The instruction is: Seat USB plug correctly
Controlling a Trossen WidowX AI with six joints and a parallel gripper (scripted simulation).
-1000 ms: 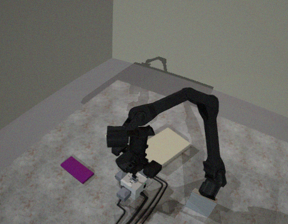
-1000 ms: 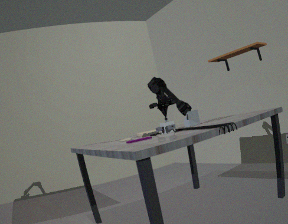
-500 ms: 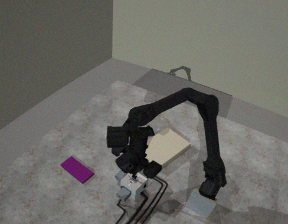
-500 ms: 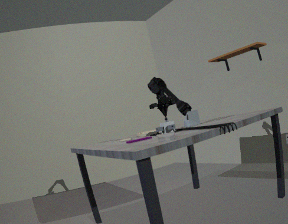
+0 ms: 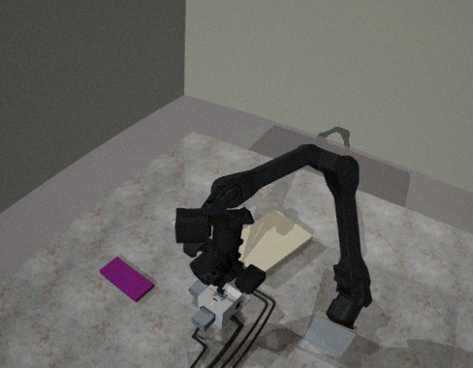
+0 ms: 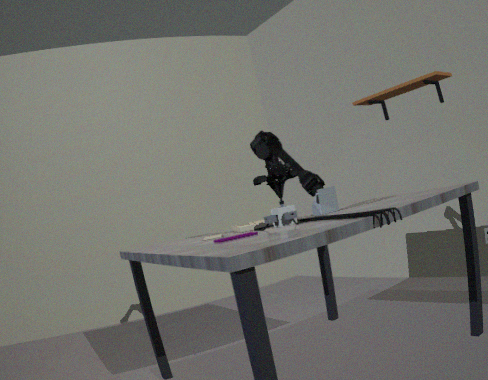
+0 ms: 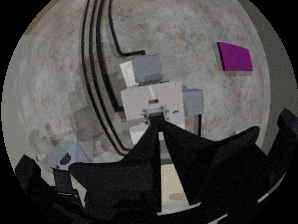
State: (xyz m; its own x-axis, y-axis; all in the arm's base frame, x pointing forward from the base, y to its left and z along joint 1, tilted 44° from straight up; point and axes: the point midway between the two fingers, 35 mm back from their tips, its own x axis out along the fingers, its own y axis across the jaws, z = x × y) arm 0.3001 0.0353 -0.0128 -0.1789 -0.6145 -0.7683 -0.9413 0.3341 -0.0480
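The black USB plug is 2 cm below my gripper tip. Also, from my gripper tip: cream slab 28 cm to the right, 10 cm below, 4 cm behind; then purple flat card 27 cm ahead, 11 cm below, 2 cm to the left; then cream tile 25 cm to the right, 21 cm ahead, 11 cm below.
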